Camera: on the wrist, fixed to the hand. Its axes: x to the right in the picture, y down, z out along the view.
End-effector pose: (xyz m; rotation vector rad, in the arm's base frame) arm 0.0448 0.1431 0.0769 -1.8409 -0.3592 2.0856
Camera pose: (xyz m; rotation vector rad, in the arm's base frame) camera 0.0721 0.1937 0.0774 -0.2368 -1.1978 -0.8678
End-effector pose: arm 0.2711 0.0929 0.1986 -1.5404 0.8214 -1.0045
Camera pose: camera 0.2547 0.0765 0.2512 0.3863 1.0586 1.7013
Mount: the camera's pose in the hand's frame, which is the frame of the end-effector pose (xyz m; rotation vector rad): 0.0173 -0.0486 -0.0254 -0.0214 -1.0352 2.9065
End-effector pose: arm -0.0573 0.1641 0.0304 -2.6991 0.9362 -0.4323
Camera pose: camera -0.0262 0.1867 0.0732 0.6170 2.2948 1.1666
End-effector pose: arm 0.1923 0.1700 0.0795 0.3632 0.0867 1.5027
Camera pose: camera 0.2331 0.1904 0.0444 -0.6110 0.9205 -1.4753
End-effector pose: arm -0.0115 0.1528 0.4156 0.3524 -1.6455 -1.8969
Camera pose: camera -0.0236 0.1248 0.3669 -2.0085 -0.5807 0.5188
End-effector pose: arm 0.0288 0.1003 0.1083 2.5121 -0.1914 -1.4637
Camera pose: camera 0.0593 0.1466 0.0932 -0.5067 -2.0778 -0.4798
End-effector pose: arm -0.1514 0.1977 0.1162 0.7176 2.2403 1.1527
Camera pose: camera -0.1911 0.1705 0.0848 -2.7157 0.9250 -0.5039
